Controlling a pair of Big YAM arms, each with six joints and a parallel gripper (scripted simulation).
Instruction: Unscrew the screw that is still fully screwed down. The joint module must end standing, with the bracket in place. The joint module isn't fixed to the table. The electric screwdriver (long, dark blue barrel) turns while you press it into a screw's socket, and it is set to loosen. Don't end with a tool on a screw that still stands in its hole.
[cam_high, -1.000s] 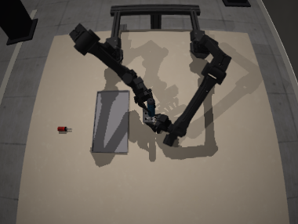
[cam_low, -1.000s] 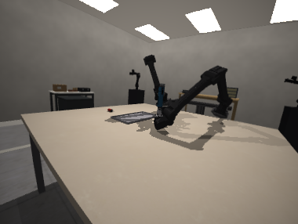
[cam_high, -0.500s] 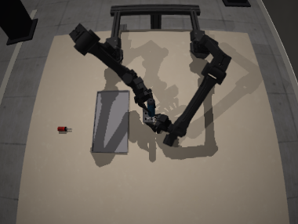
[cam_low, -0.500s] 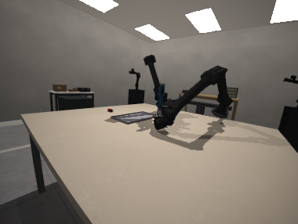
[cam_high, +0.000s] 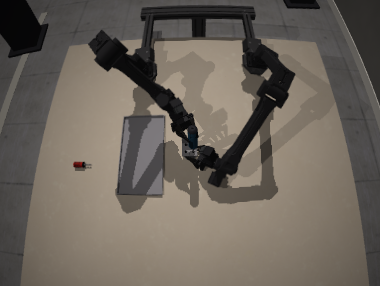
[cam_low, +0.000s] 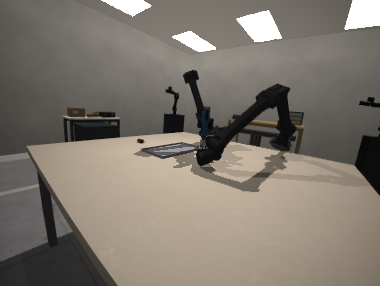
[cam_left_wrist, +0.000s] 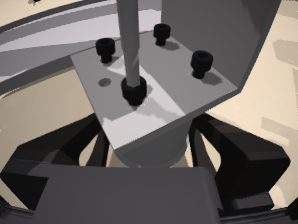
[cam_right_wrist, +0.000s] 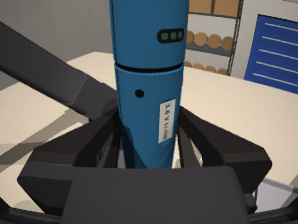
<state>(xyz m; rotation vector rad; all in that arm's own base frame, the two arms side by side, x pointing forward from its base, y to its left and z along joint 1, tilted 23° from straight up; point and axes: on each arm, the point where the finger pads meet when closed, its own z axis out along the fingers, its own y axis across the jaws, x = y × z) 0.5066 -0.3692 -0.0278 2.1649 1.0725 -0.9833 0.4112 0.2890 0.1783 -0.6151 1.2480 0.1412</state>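
Right now my left hand is 1 cm below the joint module. From my left hand the other things lie so: grey bracket: 5 cm above; flat grey tray: 3 cm behind, 24 cm to the right, 2 cm below; red-handled tool: 55 cm to the right, 1 cm below.
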